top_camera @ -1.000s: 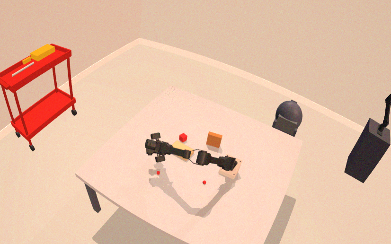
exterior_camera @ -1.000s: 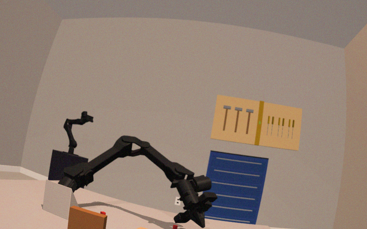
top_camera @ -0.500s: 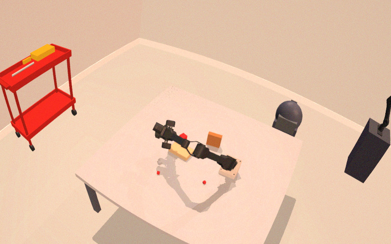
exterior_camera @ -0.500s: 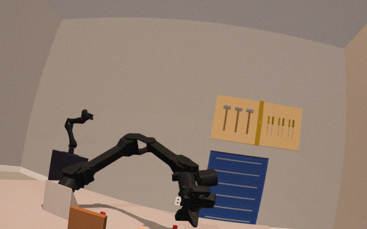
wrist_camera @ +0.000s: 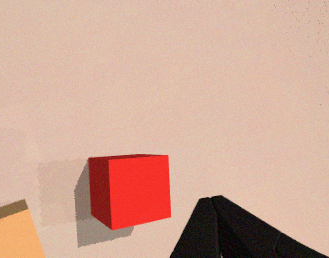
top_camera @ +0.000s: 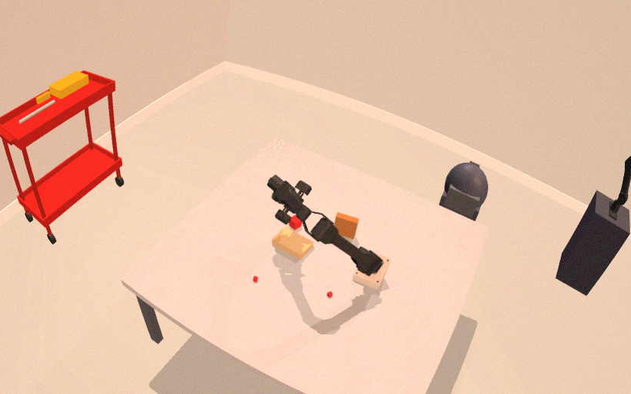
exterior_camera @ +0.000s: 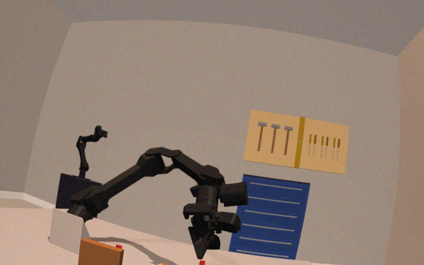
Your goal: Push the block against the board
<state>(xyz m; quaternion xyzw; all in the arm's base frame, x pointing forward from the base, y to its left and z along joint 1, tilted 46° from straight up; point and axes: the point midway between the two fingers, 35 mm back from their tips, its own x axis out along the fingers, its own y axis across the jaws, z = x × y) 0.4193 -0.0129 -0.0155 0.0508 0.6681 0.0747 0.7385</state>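
My gripper tip is 20 cm past the square block, 11 cm to the left of it and 6 cm above it. Also, from my gripper tip: red piece: 1 cm behind, 1 cm to the right, 9 cm below; then tan board: 7 cm behind, 10 cm to the left, 9 cm below.
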